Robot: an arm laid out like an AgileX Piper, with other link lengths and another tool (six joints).
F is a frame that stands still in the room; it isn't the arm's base.
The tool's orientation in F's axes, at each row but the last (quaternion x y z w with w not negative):
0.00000, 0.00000, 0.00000, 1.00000
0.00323, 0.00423, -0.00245, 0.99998
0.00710, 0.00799, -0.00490, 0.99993
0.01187, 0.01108, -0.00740, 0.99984
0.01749, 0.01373, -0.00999, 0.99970
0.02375, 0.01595, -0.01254, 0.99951
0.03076, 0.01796, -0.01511, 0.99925
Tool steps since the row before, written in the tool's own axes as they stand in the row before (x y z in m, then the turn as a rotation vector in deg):
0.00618, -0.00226, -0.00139, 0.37, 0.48, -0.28
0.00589, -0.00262, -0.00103, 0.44, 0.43, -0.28
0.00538, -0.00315, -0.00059, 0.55, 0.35, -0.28
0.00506, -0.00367, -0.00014, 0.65, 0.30, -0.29
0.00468, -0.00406, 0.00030, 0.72, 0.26, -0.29
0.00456, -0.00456, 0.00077, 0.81, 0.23, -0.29
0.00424, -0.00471, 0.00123, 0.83, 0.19, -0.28
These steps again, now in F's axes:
0.00618, -0.00226, -0.00139, 0.37, 0.48, -0.28
0.00587, -0.00264, -0.00110, 0.44, 0.43, -0.28
0.00534, -0.00319, -0.00072, 0.55, 0.35, -0.28
0.00500, -0.00374, -0.00034, 0.65, 0.30, -0.30
0.00460, -0.00416, 0.00003, 0.72, 0.26, -0.30
0.00446, -0.00470, 0.00041, 0.81, 0.22, -0.31
0.00413, -0.00490, 0.00078, 0.83, 0.18, -0.30

